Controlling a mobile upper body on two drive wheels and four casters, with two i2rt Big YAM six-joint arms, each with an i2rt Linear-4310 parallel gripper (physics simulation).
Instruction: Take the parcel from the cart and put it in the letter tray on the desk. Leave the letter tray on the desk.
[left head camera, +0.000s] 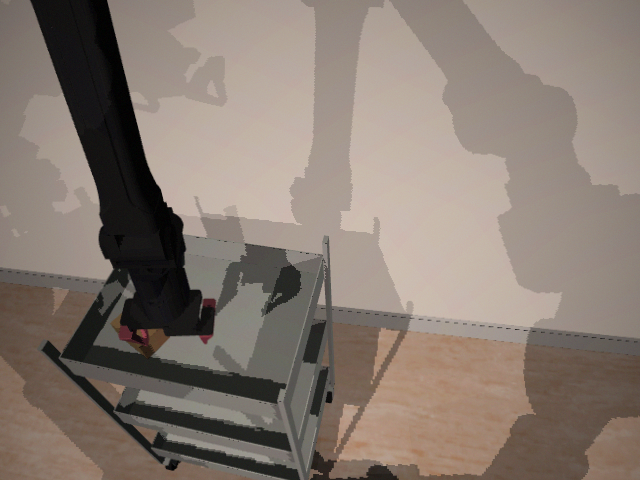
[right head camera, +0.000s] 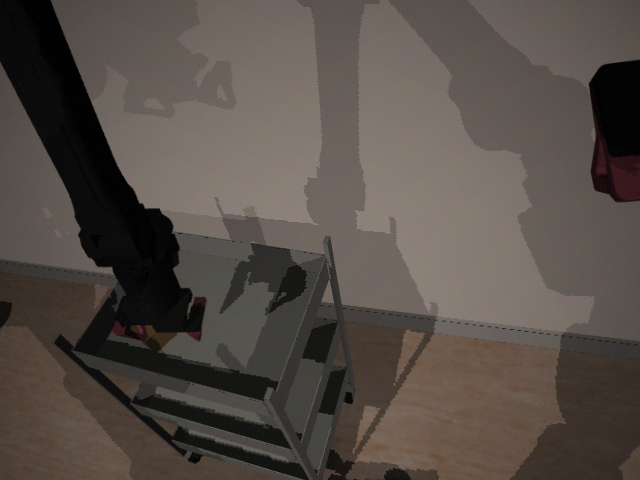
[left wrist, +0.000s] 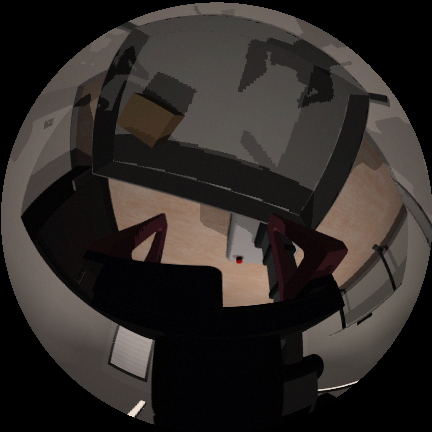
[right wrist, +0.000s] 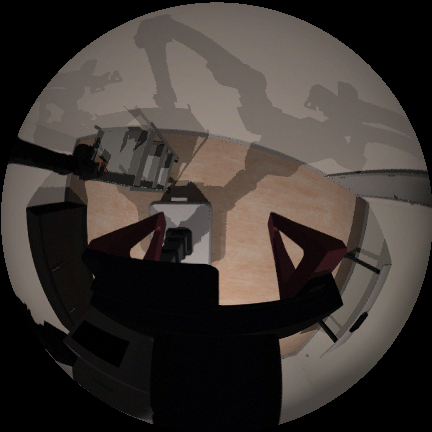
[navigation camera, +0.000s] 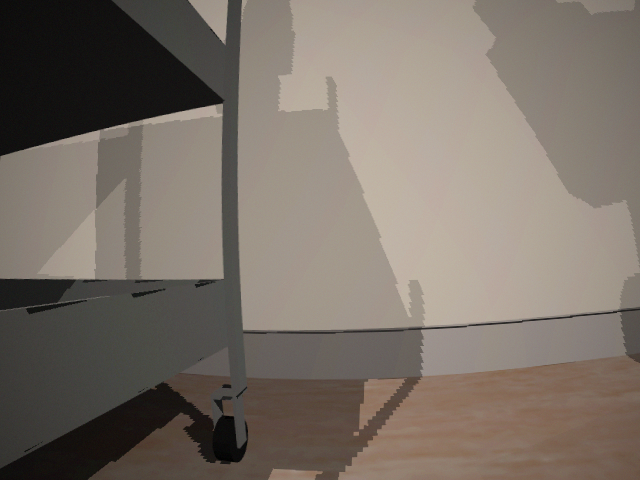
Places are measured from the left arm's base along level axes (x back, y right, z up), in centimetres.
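Pixels of known places: left gripper, fingertip midpoint: (left head camera: 177, 341) (right head camera: 172, 338) (left wrist: 217, 218) (right wrist: 100, 173); right gripper, fingertip midpoint: (right wrist: 216, 217).
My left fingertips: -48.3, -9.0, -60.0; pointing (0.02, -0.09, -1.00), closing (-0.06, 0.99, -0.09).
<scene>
Behind a point stands the place of what it marks, as x, y, z.
The brown box-shaped parcel (left head camera: 157, 339) {-55.5, -17.6, -72.1} (right head camera: 159, 341) {-54.4, -18.5, -72.6} (left wrist: 150, 117) {-57.5, -19.9, -69.7} lies turned at an angle in the top tray of the grey cart (left head camera: 175, 383) {-44.5, -10.8, -68.0} (right head camera: 170, 378) {-44.6, -11.5, -68.2} (left wrist: 200, 194) {-45.0, -12.3, -70.1} (right wrist: 142, 162) {-53.4, 11.1, -71.6} (navigation camera: 232, 206) {-71.5, 16.3, -113.5}, near one corner. My left gripper (left head camera: 173, 341) {-48.3, -9.0, -60.0} (right head camera: 169, 338) {-48.3, -9.0, -60.0} (left wrist: 217, 218) {-48.3, -9.0, -60.0} is open and empty above the cart's top tray. It partly hides the parcel in both head camera views. In the left wrist view the parcel lies beyond the fingertips, off to the left. My right gripper (right wrist: 216, 217) {-33.7, 45.9, -14.0} (right head camera: 614, 193) is open and empty, away from the cart. I cannot make out the letter tray or the desk.
The cart has raised tray rims, upright posts and lower shelves. It stands by a pale wall (left head camera: 413, 232) {-96.8, 40.1, -89.8} (navigation camera: 465, 206) {-94.7, 52.5, -111.3}. A dark cabinet (right wrist: 57, 260) {21.8, -111.6, -74.9} stands at the left in the right wrist view. My white base (right wrist: 200, 230) {-9.4, 40.1, -115.0} shows on the wooden floor (right wrist: 245, 240) {6.3, 83.3, -141.0}.
</scene>
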